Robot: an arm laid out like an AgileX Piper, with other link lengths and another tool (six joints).
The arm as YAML. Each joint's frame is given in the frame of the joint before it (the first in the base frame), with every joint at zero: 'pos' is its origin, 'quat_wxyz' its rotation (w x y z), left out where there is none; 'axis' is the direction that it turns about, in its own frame. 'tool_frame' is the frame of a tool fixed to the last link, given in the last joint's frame.
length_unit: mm
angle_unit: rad
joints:
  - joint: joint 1
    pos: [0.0, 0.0, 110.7]
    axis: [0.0, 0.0, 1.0]
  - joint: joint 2
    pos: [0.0, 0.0, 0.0]
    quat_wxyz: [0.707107, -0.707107, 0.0, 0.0]
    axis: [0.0, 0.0, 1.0]
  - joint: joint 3
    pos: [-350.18, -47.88, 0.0]
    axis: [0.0, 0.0, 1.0]
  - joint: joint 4
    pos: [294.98, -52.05, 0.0]
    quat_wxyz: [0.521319, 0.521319, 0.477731, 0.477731]
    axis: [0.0, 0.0, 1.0]
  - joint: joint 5
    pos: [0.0, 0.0, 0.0]
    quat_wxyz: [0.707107, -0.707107, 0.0, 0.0]
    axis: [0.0, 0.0, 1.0]
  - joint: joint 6
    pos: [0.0, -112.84, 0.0]
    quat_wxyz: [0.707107, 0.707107, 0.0, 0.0]
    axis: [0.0, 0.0, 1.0]
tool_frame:
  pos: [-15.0, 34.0, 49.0]
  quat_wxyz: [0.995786, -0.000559, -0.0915, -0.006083]
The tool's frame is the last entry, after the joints.
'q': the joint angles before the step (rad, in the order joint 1, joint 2, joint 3, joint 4, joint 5, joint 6). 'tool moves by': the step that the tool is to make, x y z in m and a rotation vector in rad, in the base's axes. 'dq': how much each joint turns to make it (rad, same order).
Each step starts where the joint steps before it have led.
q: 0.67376 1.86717 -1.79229 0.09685 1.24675 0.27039
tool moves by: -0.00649 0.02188 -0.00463 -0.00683 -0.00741 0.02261
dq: 0.04577 0.03092 -0.03231 -0.01803 -0.00193 0.02421
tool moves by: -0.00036 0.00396 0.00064 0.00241 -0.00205 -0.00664
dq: 0.00800 0.00564 -0.00993 -0.00475 0.00003 0.01551
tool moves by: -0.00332 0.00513 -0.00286 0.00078 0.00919 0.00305
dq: 0.01056 0.00572 0.00004 0.00403 -0.00002 0.00806
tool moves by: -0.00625 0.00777 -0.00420 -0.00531 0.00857 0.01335
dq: 0.01877 0.00766 -0.00005 0.00000 0.00185 0.00591
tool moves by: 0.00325 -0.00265 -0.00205 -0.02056 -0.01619 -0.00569
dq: 0.00001 0.00197 0.00002 -0.02797 0.00000 0.00592
